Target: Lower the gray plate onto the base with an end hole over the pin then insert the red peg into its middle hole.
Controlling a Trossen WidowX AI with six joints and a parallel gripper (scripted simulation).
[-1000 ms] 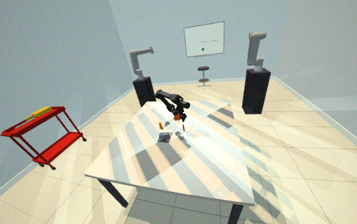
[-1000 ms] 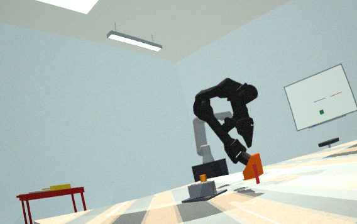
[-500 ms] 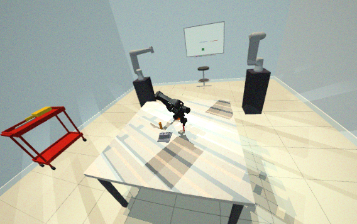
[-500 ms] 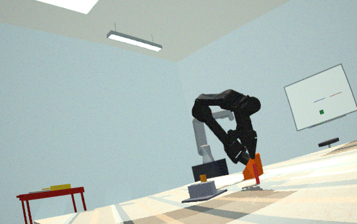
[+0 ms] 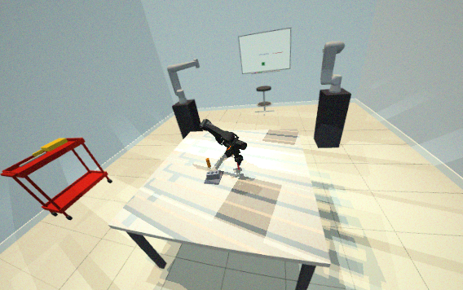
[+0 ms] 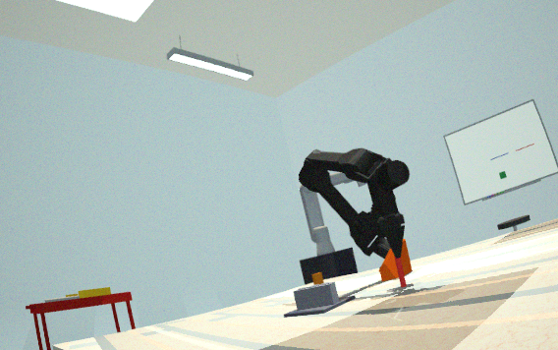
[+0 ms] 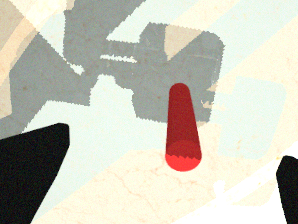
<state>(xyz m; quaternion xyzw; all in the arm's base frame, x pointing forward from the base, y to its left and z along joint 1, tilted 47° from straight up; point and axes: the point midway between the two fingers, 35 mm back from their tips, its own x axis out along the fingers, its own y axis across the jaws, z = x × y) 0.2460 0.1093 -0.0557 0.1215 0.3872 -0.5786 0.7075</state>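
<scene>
The red peg is 40 mm below my gripper tip. Also, from my gripper tip: gray plate (110 mm ahead, 180 mm to the right, 30 mm below); orange pin (30 mm behind, 270 mm to the right, 40 mm below); dark base (100 mm ahead, 170 mm to the right, 70 mm below).
</scene>
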